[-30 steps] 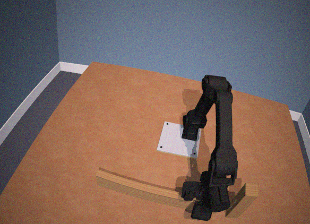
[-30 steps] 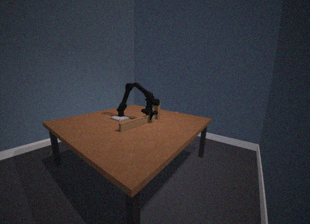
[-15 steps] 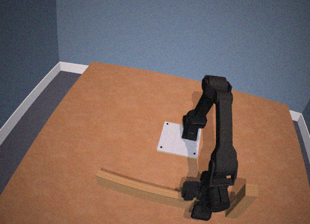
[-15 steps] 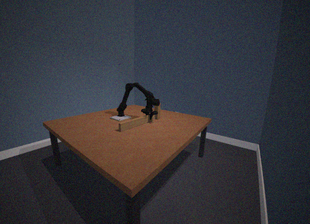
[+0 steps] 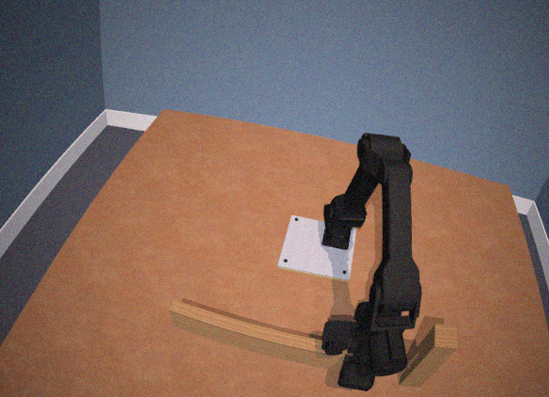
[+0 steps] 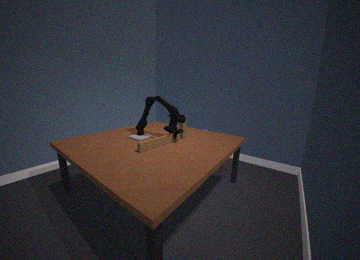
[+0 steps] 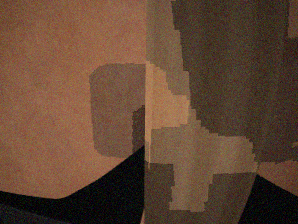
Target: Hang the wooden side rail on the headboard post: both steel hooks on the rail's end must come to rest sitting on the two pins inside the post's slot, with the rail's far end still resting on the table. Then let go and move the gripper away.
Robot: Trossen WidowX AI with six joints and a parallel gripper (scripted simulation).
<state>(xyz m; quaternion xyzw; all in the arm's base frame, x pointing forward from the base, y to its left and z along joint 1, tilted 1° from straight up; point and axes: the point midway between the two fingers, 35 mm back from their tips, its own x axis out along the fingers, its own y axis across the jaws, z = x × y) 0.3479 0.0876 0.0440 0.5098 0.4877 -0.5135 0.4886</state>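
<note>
The wooden headboard post lies 14 cm to the left of my gripper tip and 7 cm above it.
</note>
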